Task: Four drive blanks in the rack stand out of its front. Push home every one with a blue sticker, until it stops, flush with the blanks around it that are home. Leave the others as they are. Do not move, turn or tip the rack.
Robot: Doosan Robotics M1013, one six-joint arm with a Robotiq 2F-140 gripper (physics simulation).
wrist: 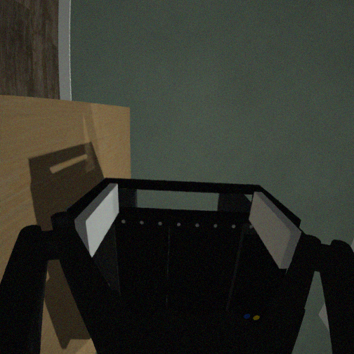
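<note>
The rack (185, 215) is a black box-like body in the wrist view, behind and between the fingers, with a long opening near its upper edge and a row of small pale dots below it. Faint upright seams cross its dark face; which blanks stand out cannot be told. A small blue sticker (247, 316) and a yellow sticker (256, 317) show side by side low on the dark face. My gripper (185, 202) is open and empty, its pale pads at left and right in front of the rack; contact cannot be judged. Its dark body hides the lower part.
A wooden surface (107, 127) is at the left, with a dark shadow (42, 175) on it that has a bright slot. A green surface (215, 90) fills the upper right. A pale strip (65, 50) and darker brown wood (27, 50) are at the top left.
</note>
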